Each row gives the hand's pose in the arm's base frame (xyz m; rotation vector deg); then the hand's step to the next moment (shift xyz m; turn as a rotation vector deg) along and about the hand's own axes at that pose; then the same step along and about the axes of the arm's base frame.
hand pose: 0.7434 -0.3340 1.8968 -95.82 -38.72 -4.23
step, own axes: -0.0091 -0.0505 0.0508 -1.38 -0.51 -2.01
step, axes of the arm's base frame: -0.0472 0.0462 0.0291 -0.74 -2.35 0.35
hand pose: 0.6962 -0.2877 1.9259 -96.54 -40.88 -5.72
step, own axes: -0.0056 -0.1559 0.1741 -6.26 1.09 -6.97
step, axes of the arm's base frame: -0.1375 0.1676 0.0874 -2.31 -8.94 -1.91
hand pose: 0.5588 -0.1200 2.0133 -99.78 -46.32 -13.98
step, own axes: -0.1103 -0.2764 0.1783 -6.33 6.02 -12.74
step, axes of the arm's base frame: -0.2974 0.1525 0.0929 2.09 -14.82 -3.81
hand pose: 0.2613 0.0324 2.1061 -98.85 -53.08 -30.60
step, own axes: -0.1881 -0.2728 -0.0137 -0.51 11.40 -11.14
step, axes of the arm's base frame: -0.3286 -0.0349 0.0276 9.73 -12.21 -3.26
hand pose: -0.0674 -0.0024 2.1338 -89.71 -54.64 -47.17
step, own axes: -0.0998 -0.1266 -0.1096 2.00 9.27 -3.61
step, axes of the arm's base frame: -0.1603 -0.1100 -0.0137 9.11 -4.20 -1.53
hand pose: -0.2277 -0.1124 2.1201 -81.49 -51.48 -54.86
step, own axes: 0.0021 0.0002 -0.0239 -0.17 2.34 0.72
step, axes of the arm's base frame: -0.0004 -0.0239 0.0025 2.14 0.57 -1.05
